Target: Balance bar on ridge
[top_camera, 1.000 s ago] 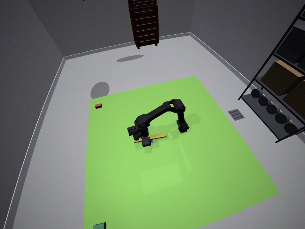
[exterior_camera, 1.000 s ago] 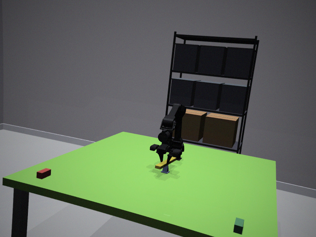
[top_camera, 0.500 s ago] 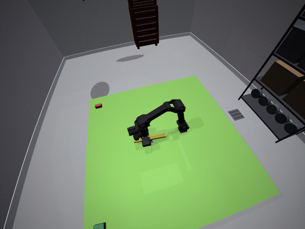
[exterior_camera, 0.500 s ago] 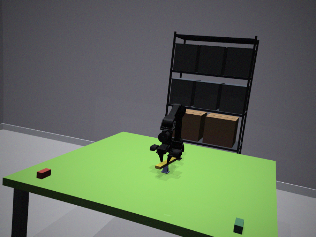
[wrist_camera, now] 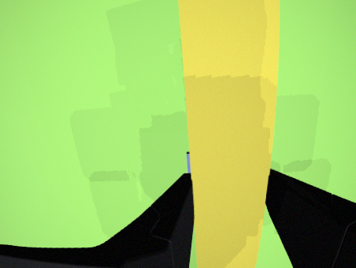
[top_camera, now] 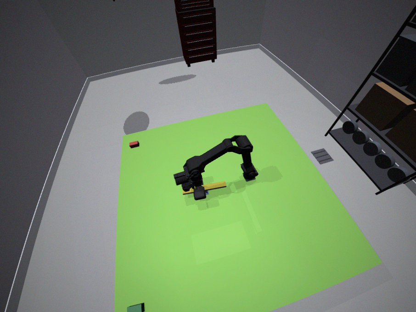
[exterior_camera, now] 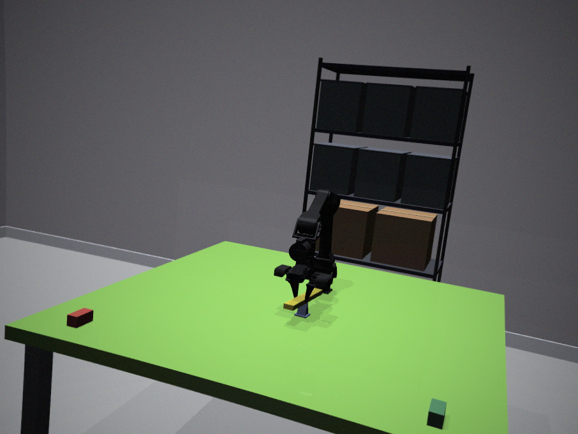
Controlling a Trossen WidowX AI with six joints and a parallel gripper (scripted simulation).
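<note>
My gripper tip is now 30 mm past the yellow bar. From my gripper tip the other things lie so: red block (410 mm ahead, 520 mm to the right, 40 mm below); then green block (410 mm ahead, 480 mm to the left, 40 mm below).
</note>
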